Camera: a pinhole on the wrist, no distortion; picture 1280 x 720 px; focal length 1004.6 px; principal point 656.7 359.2 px. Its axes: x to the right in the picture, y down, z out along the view. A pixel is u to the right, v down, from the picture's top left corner.
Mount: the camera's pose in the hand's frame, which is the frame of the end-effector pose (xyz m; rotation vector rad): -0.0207 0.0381 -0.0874 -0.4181 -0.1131 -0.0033
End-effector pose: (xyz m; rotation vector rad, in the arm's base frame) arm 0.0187 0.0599 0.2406 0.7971 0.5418 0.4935
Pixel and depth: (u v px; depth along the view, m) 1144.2 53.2 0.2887
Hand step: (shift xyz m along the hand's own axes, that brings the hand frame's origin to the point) 0.0847 0.0776 0.2257
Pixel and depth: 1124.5 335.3 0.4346
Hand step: 0.1328 0.2089 0.3336
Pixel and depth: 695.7 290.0 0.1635
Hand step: -0.0325 0.0942 0.0663
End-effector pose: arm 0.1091 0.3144 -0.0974 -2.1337 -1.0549 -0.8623
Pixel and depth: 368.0 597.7 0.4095
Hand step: -0.1797 0.2906 0.2319
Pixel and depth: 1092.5 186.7 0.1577
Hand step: 0.0294 0.0786 0.0742
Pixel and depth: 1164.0 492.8 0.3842
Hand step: 0.1316 0.2444 0.2620
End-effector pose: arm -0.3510 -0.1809 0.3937 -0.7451 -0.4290 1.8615
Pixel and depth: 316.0 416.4 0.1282
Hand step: -0.0777 0.0959 0.0212
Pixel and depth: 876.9 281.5 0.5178
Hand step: 0.0346 0.2137 0.4113
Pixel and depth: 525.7 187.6 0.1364
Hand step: -0.0538 0.0717 0.0439
